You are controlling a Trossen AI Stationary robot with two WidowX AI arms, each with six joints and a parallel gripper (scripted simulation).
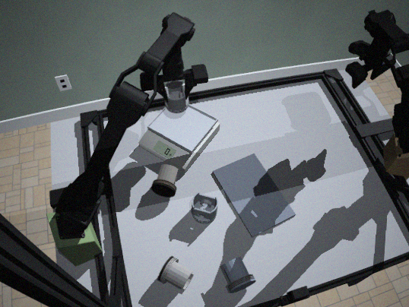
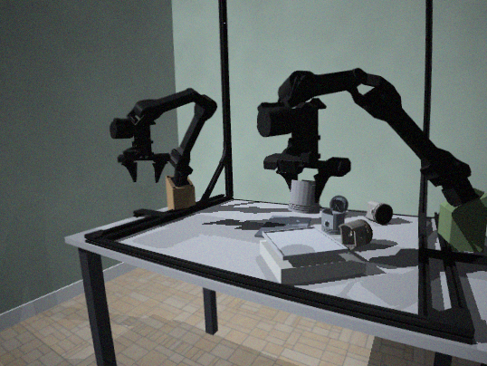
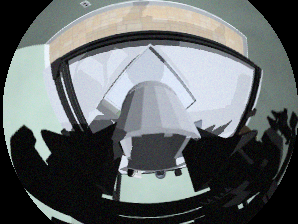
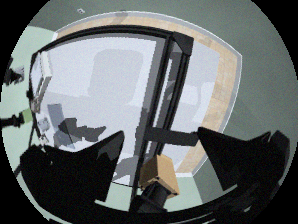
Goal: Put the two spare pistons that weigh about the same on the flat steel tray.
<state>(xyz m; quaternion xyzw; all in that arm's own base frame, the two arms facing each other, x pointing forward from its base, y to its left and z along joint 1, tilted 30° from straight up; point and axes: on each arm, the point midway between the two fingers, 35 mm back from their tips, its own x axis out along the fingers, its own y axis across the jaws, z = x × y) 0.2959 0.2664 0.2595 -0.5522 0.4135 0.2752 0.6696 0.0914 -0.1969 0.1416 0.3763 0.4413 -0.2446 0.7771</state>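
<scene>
Now: the white scale 20 mm behind my left hand, 10 mm to the right of it and 150 mm below it. From my left hand the other things lie so: flat steel tray: 280 mm behind, 160 mm to the right, 190 mm below.
</scene>
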